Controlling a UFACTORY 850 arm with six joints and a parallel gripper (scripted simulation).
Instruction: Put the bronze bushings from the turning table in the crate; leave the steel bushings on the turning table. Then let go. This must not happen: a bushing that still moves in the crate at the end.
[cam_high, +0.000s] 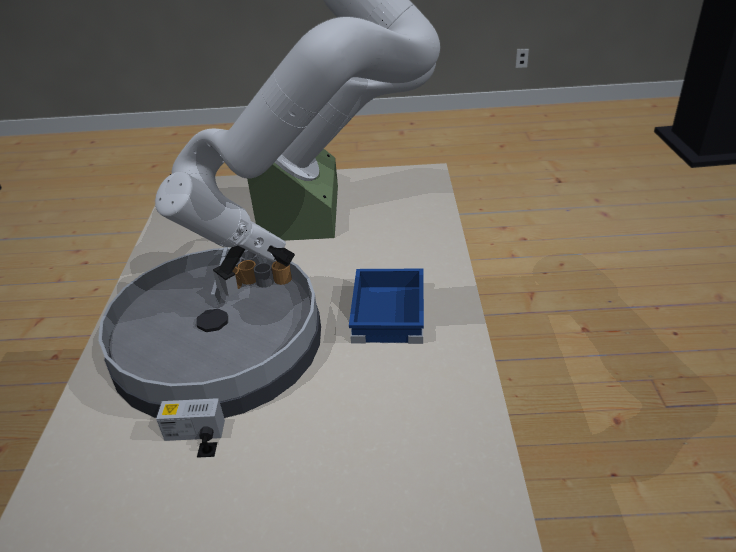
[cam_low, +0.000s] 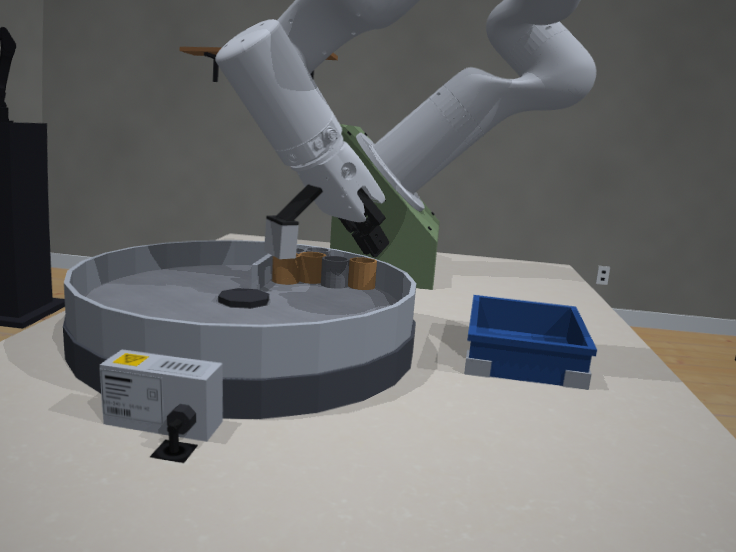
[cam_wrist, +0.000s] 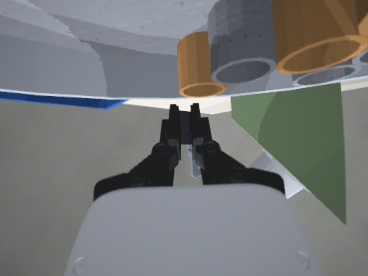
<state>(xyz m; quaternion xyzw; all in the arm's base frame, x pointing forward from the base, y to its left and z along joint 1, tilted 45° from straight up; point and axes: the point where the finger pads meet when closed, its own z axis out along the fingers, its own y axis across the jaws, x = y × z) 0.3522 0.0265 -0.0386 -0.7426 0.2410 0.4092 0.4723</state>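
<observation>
My gripper is now 210 mm to the right of the blue crate, 100 mm above it and 70 mm short of it. Also, from my hand: grey turning table: 150 mm to the right, 110 mm ahead, 70 mm below.
</observation>
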